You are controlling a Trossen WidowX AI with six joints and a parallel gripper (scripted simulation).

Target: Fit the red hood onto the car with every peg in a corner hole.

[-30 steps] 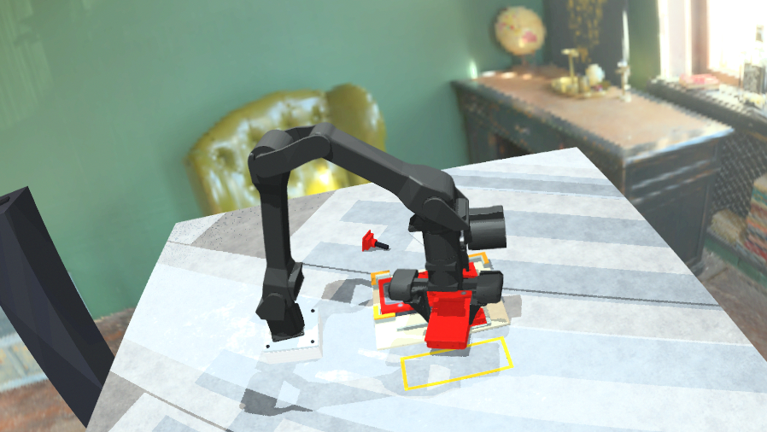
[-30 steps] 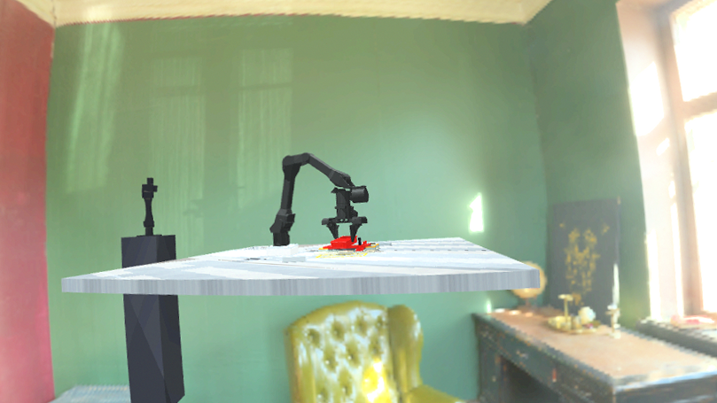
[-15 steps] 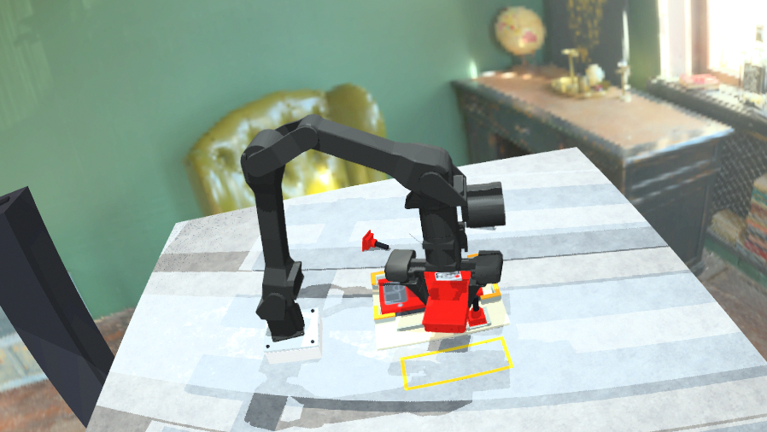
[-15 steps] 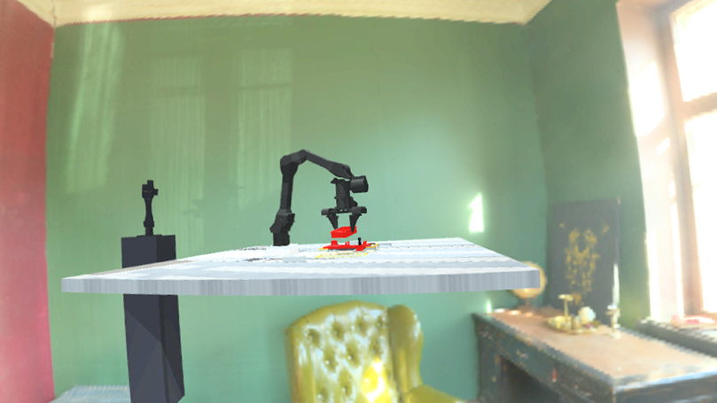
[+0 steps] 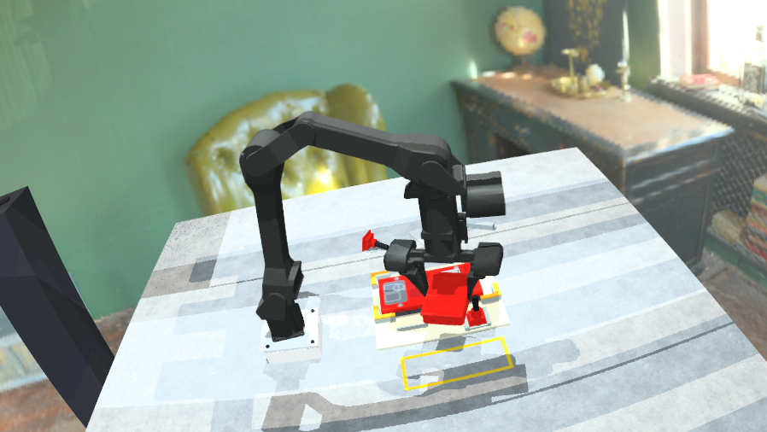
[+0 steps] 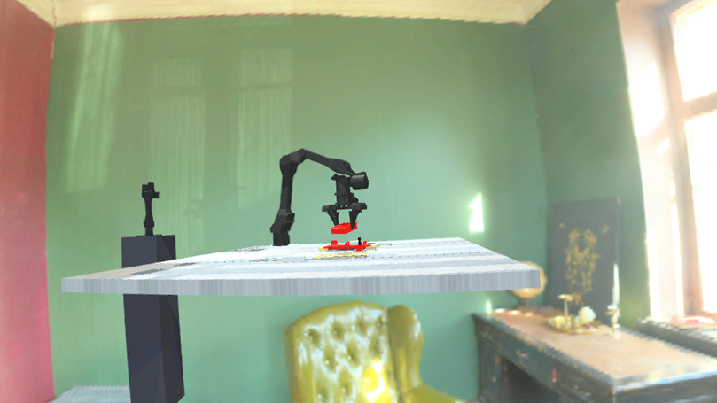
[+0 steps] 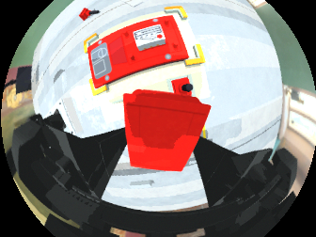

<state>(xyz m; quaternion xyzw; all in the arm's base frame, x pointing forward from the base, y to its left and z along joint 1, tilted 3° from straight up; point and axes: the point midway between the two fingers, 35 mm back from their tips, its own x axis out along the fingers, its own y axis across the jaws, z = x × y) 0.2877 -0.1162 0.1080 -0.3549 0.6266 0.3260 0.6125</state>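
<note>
The grey engine block lies 150 mm to the left of my gripper tip, 80 mm below it and 40 mm ahead of it. From my gripper tip the other things lie so: black upright stick 70 mm below, 60 mm ahead, 30 mm to the left; then black wheel 340 mm to the left, 120 mm ahead, 90 mm below; then red hood 10 mm above.
</note>
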